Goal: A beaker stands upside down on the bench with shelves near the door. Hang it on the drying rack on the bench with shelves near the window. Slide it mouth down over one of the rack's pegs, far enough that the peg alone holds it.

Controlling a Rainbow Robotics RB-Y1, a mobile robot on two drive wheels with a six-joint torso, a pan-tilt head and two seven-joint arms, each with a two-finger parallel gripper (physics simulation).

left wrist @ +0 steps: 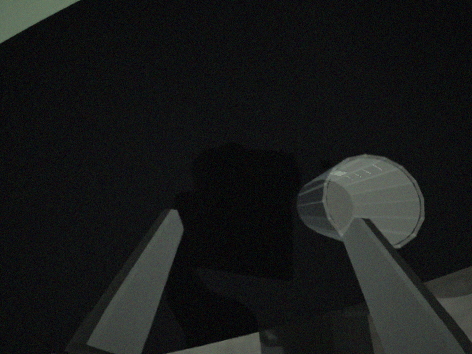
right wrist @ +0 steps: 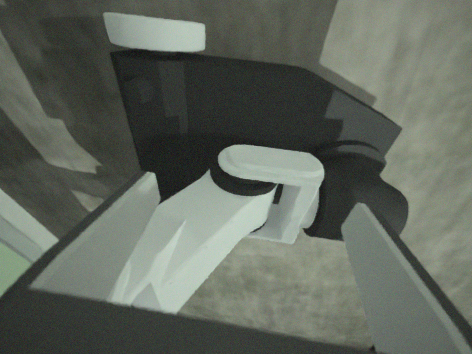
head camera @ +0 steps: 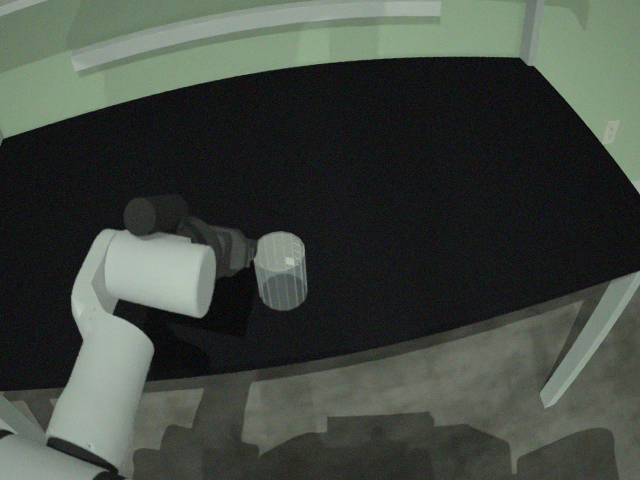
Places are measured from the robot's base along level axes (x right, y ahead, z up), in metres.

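Pixels of known places: left gripper, fingertip midpoint: (left wrist: 261, 224); right gripper, fingertip midpoint: (right wrist: 250, 200).
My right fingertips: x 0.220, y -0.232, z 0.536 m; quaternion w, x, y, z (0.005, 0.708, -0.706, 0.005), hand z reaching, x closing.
Observation:
Ahead of a thing's pixels: the offset from my right fingertips to its top centre. "pt": to the spot under its first point. Level surfaces: height alone.
The clear beaker @(dx -0.303, dy +0.615, dz +0.318 m) (head camera: 281, 279) (left wrist: 387, 200) stands upside down on the black bench @(dz +0.228 m) (head camera: 387, 180) (left wrist: 150, 100). My left gripper (head camera: 251, 252) (left wrist: 261, 224) is open and empty. In the head view it is just left of the beaker's upper part, with its fingers largely hidden. In the left wrist view the beaker is at the right, partly behind the tip of the right-hand finger; whether they touch is unclear. My right gripper (right wrist: 250, 200) is open and empty, away from the bench. The drying rack does not show.
A pale rail (head camera: 258, 23) runs along the green wall behind the bench. A shelf upright (head camera: 531, 33) stands at the bench's far right corner. A bench leg @(pt dx +0.424, dy +0.705, dz -0.154 m) (head camera: 589, 341) stands at the right. The robot's own pale arm and dark base (right wrist: 225, 110) show in the right wrist view.

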